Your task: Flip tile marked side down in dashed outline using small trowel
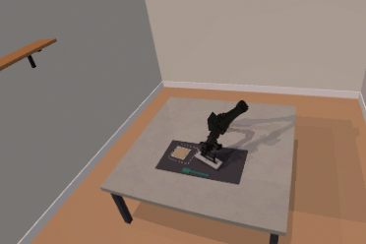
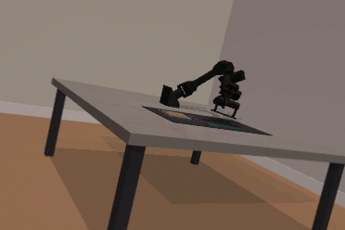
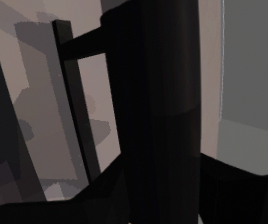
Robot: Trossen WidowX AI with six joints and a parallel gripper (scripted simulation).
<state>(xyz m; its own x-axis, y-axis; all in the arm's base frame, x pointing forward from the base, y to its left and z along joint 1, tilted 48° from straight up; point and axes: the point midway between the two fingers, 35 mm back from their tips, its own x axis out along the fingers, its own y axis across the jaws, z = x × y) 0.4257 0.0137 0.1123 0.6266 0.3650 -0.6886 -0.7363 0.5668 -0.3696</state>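
The dark mat lies 50 mm behind my gripper tip, 50 mm to the right of it and 120 mm below it. Also, from my gripper tip: green trowel (90 mm ahead, 60 mm to the right, 90 mm below); tile (70 mm behind, 240 mm to the right, 90 mm below).
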